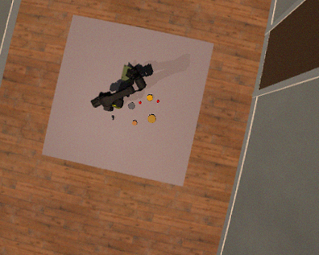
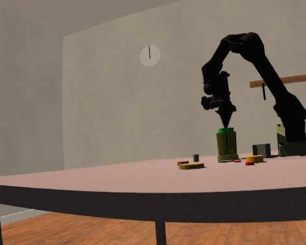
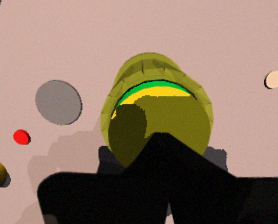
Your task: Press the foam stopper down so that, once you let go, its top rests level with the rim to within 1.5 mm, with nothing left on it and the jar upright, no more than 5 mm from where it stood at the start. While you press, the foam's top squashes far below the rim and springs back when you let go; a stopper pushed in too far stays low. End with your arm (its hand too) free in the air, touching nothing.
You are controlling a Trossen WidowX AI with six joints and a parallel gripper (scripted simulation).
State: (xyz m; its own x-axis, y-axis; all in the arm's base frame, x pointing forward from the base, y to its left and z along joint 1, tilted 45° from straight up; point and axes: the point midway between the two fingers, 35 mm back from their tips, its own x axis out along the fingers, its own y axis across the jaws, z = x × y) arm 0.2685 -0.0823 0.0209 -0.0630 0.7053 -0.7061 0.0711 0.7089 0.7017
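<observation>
The foam stopper lies 50 mm below my hand. Round my hand: grey block 140 mm behind, 60 mm to the left, 130 mm below; grey disc 20 mm behind, 120 mm to the left, 160 mm below; small grey cylinder 140 mm ahead, 10 mm to the right, 140 mm below.
</observation>
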